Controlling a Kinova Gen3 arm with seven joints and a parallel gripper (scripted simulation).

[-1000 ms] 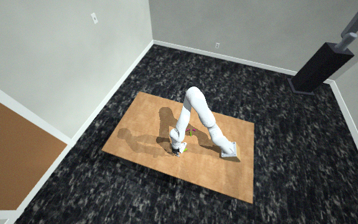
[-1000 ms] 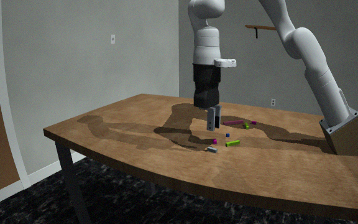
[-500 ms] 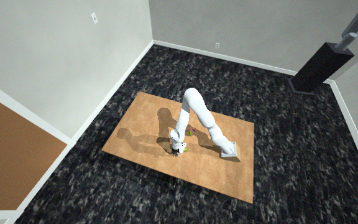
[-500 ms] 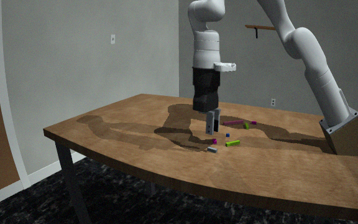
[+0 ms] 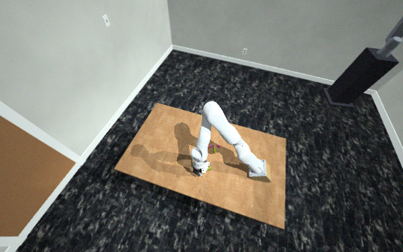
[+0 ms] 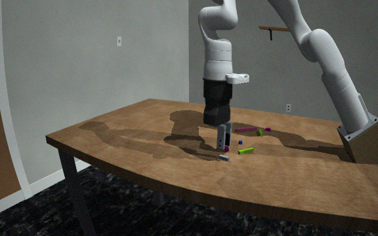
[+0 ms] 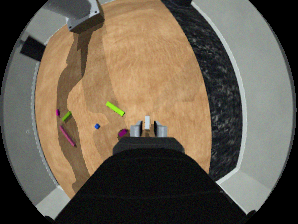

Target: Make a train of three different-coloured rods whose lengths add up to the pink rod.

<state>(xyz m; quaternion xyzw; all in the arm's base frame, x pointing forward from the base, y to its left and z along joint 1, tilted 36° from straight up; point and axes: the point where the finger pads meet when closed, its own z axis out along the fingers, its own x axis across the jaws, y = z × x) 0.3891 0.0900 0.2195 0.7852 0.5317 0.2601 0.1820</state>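
The grey rod lies 5 cm below my hand. From my hand the other things lie so: blue rod: 4 cm behind, 13 cm to the right, 5 cm below; pink rod: 5 cm behind, 27 cm to the right, 5 cm below.
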